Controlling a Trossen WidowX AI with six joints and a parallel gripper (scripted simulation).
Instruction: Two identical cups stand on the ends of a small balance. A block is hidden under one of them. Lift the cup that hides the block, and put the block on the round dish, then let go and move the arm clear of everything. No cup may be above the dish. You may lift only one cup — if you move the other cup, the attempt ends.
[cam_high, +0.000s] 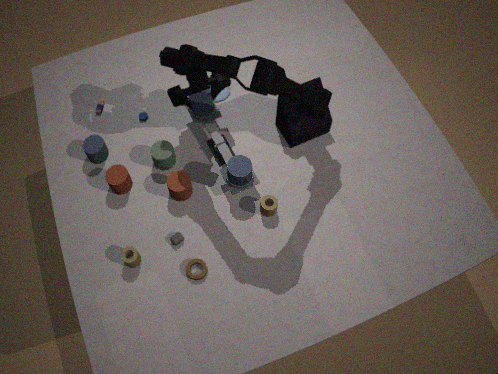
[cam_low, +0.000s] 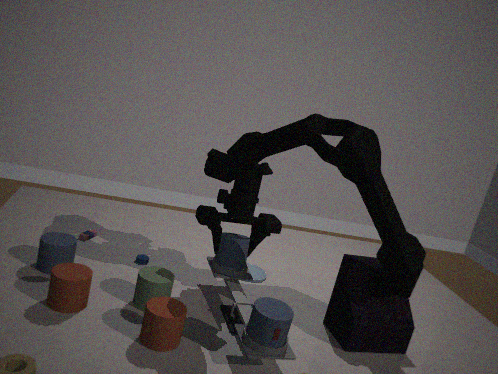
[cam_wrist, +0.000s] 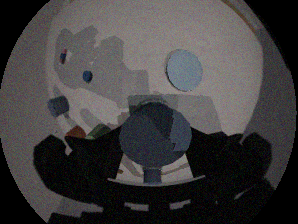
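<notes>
My gripper tip is 7 cm past the pale blue round dish, 11 cm to the left of it and 8 cm above it. From my gripper tip the other things lie so: blue disc: 19 cm ahead, 7 cm to the right, 8 cm below; grey block: 1 cm to the left, 1 cm below; balance: 2 cm behind, 13 cm to the left, 5 cm below.
</notes>
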